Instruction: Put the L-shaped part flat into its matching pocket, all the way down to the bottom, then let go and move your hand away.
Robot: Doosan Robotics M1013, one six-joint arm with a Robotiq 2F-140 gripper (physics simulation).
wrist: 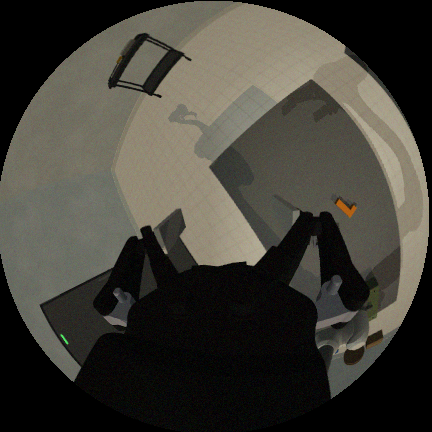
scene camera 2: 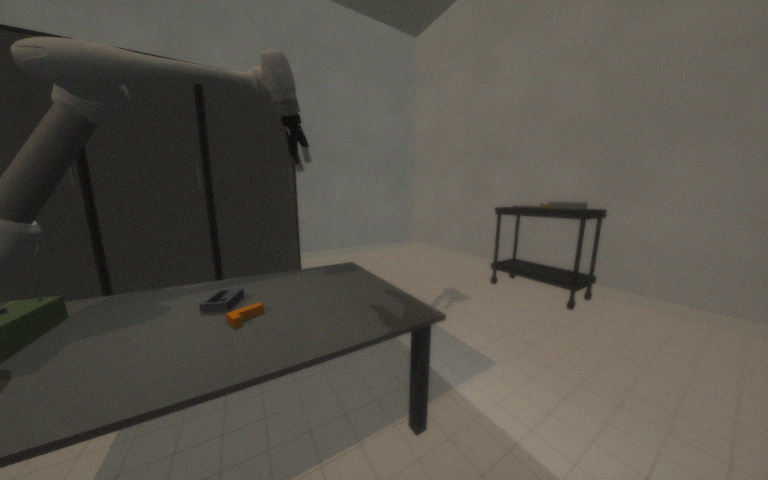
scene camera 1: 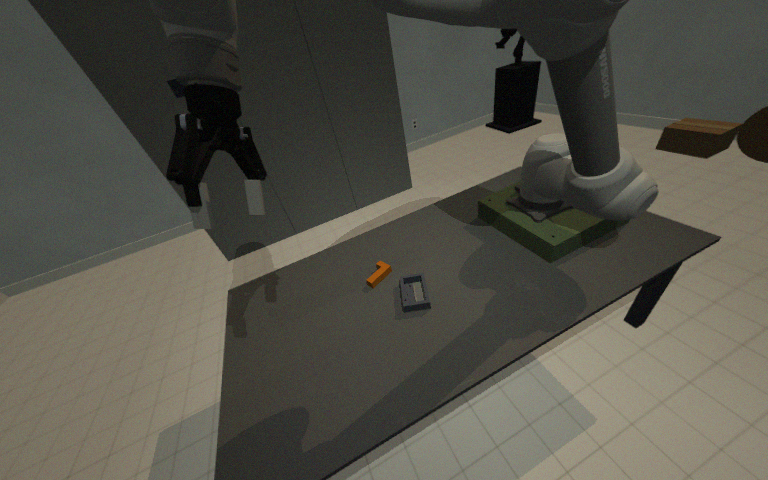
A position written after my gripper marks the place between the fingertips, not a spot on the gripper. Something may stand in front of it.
Observation:
My gripper (scene camera 1: 234, 220) is open and holds nothing. I also see a grey pocket block (scene camera 2: 223, 300).
My gripper is seen too in the wrist view (wrist: 226, 211) and in scene camera 2 (scene camera 2: 304, 166).

